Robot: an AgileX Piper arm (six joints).
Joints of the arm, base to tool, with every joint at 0 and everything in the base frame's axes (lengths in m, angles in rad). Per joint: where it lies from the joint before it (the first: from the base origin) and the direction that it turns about. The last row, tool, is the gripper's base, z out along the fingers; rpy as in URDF.
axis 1: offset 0 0 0.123 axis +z
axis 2: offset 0 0 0 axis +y
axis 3: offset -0.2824 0 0.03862 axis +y
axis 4: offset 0.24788 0 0.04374 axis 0.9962 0 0.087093
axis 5: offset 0 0 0 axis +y
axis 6: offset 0.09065 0 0.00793 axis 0.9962 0 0.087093
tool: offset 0 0 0 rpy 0 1.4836 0
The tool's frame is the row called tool.
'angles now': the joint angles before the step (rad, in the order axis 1, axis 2, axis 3, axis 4, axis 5, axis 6). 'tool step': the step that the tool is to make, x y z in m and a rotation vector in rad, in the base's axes. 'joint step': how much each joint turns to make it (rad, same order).
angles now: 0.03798 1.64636 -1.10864 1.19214 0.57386 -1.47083
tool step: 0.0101 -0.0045 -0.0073 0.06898 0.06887 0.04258
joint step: -0.03520 0.06003 -0.04785 0.00889 0.11405 0.02477
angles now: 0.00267 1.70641 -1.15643 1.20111 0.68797 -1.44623
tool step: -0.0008 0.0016 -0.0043 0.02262 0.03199 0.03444
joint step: -0.00423 0.01402 -0.00202 -0.00013 0.04892 0.00378
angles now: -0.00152 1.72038 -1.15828 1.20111 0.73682 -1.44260
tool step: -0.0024 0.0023 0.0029 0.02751 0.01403 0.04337
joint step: -0.00372 0.00019 -0.00867 0.00161 0.05891 0.00210
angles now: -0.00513 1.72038 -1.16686 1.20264 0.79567 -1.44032
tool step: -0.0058 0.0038 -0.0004 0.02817 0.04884 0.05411
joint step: 0.00009 0.00003 0.00004 -0.02027 0.07458 0.03108
